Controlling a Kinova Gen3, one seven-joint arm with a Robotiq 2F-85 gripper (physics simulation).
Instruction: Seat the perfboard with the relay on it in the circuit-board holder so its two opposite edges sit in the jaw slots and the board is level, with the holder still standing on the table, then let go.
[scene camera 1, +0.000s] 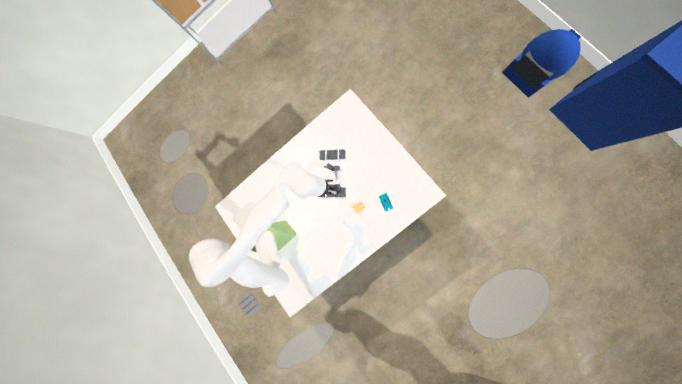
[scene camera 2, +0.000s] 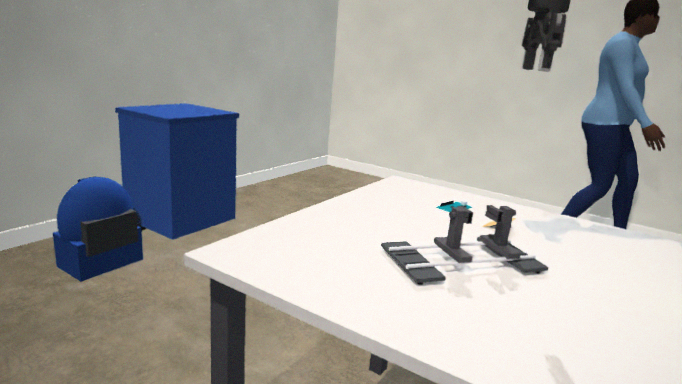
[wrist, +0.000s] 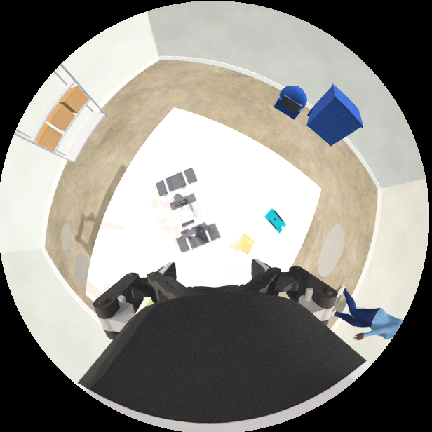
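Seen in the pictures: gripper, fingertip midpoint: (scene camera 2: 535, 70); arm's base, link origin: (scene camera 1: 265, 237).
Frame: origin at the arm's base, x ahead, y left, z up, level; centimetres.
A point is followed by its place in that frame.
The dark circuit-board holder (scene camera 1: 332, 154) {x 56.5, y 18.9, z -19.5 cm} (scene camera 2: 425, 273) {x 51.4, y 23.2, z -19.5 cm} (wrist: 176, 181) stands upright on the white table (scene camera 1: 395, 160) {x 84.3, y -8.4, z -21.1 cm} (scene camera 2: 320, 280) {x 65.8, y 36.4, z -21.1 cm} (wrist: 200, 135). Its two jaw posts rise from its rods, with no board between them. A small orange-yellow board (scene camera 1: 358, 207) {x 49.1, y -17.3, z -19.4 cm} (scene camera 2: 491, 224) {x 50.8, y -16.0, z -20.1 cm} (wrist: 245, 243), apparently the perfboard, lies on the table beside one end of the holder; its relay cannot be made out. My gripper (scene camera 1: 338, 189) {x 44.9, y -3.7, z 18.3 cm} (scene camera 2: 538, 63) {x 44.9, y -3.7, z 18.3 cm} (wrist: 213, 269) is open and empty, high above the table. In the first scene view it overlaps the holder's nearer end.
A teal board (scene camera 1: 382, 198) {x 63.9, y -21.8, z -20.9 cm} (scene camera 2: 459, 204) {x 63.9, y -28.3, z -20.9 cm} (wrist: 278, 224) with a dark part lies beyond the orange-yellow board. A green block (scene camera 1: 284, 235) {x 6.6, y -4.8, z -6.5 cm} is by the arm's base. Blue cabinets (scene camera 2: 202, 170) (wrist: 332, 120), a shelf rack and a person (scene camera 2: 617, 80) (wrist: 382, 322) are away from the table.
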